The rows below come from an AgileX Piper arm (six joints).
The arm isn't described. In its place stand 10 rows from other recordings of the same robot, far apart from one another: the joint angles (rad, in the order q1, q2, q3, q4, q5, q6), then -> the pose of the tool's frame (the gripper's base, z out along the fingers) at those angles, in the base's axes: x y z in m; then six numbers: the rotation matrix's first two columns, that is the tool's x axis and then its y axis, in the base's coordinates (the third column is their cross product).
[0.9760 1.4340 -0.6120 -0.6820 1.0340 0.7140] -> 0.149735 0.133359 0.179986 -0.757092 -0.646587 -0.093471 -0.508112 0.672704 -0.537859
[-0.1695 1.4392 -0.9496 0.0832 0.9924 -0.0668] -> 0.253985 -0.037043 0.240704 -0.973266 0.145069 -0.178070 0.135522 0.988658 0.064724
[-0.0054 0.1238 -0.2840 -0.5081 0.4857 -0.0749] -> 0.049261 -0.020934 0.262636 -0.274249 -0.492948 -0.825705 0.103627 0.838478 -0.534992
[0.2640 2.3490 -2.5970 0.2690 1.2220 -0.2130] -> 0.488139 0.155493 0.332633 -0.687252 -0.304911 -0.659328 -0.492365 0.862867 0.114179
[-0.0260 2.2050 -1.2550 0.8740 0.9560 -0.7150] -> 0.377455 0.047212 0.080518 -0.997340 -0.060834 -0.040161 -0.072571 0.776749 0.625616
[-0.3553 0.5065 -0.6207 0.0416 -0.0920 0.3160] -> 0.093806 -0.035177 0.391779 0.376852 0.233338 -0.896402 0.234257 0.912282 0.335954
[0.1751 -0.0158 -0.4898 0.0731 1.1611 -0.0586] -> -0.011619 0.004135 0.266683 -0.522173 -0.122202 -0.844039 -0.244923 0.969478 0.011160
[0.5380 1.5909 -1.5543 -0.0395 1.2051 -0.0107] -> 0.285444 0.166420 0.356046 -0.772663 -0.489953 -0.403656 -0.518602 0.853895 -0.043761
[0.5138 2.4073 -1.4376 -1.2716 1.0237 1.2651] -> 0.405881 0.143787 0.052753 -0.850778 -0.329169 -0.409665 0.078883 0.690713 -0.718814
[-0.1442 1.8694 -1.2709 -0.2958 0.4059 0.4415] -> 0.399807 -0.068639 0.207139 -0.729230 0.274237 -0.626911 0.340557 0.940103 0.015100
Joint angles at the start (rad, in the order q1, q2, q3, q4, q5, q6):
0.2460 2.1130 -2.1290 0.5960 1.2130 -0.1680
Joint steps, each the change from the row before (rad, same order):
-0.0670 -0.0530 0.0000 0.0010 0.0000 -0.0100
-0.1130 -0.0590 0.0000 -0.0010 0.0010 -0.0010
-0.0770 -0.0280 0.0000 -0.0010 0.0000 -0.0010
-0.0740 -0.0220 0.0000 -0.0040 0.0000 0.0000
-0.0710 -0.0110 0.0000 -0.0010 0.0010 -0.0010
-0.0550 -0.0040 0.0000 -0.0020 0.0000 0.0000
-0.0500 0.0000 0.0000 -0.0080 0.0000 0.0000
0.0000 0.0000 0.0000 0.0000 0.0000 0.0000
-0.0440 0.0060 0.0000 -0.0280 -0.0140 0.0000
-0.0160 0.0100 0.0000 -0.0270 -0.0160 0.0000
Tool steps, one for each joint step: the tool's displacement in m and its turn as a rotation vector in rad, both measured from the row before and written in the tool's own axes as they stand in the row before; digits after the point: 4 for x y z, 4 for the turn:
-0.0051 -0.0120 -0.0379 0.0297 -0.0772 0.0109
-0.0062 -0.0272 -0.0504 0.0599 -0.1011 0.0464
-0.0045 -0.0216 -0.0284 0.0446 -0.0582 0.0360
-0.0041 -0.0220 -0.0248 0.0475 -0.0506 0.0362
-0.0035 -0.0235 -0.0192 0.0441 -0.0389 0.0396
-0.0026 -0.0195 -0.0128 0.0360 -0.0267 0.0332
-0.0021 -0.0193 -0.0100 0.0386 -0.0199 0.0300
0.0000 0.0000 0.0000 0.0000 0.0000 0.0000
-0.0025 -0.0207 -0.0062 0.0561 -0.0219 0.0222
-0.0012 -0.0112 0.0013 0.0380 -0.0086 0.0055

